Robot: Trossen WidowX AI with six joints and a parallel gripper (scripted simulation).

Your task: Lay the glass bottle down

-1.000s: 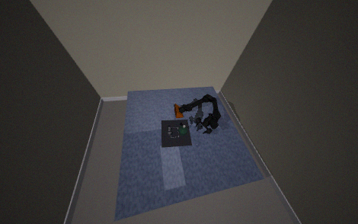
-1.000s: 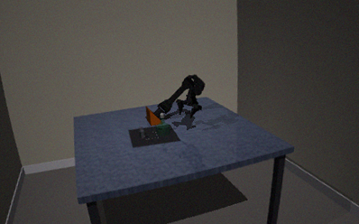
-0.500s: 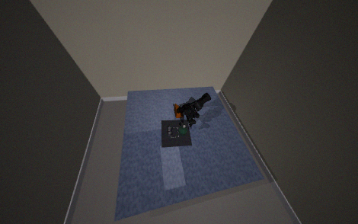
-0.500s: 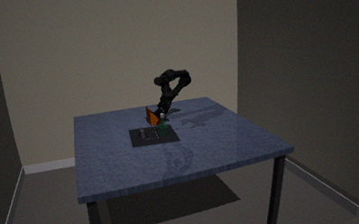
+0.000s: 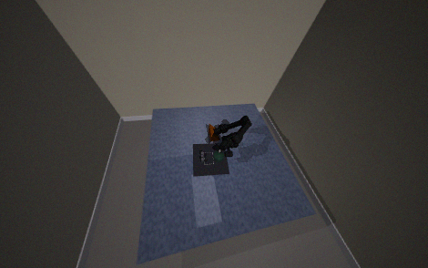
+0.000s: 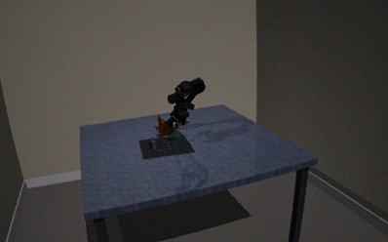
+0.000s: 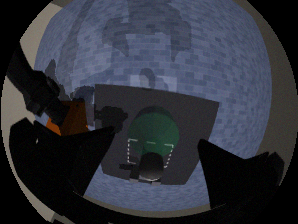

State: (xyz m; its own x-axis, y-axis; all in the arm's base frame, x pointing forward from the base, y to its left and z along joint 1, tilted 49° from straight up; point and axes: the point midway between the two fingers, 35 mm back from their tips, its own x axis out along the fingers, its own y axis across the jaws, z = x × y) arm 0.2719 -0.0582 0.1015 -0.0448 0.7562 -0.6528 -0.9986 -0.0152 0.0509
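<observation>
Right now the glass bottle is 50 mm below my gripper tip and 40 mm to the right of it. Also, from my gripper tip: dark mat: 140 mm below, 120 mm to the right.
</observation>
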